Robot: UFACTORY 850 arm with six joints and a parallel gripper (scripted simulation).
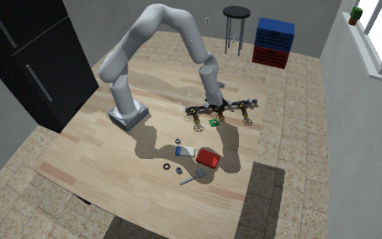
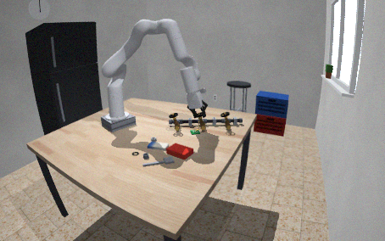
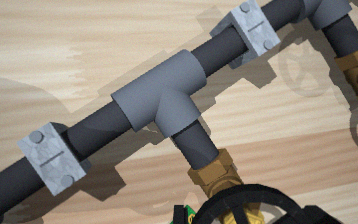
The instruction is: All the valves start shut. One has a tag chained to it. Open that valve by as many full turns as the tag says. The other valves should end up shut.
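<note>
My gripper is now 3 cm past the green tag, 5 cm to the left of it and 10 cm above it. From my hand the other things lie so: grey scraper 6 cm behind, 44 cm to the right, 10 cm below; red box 1 cm behind, 33 cm to the right, 9 cm below; white block 15 cm behind, 30 cm to the right, 10 cm below.
</note>
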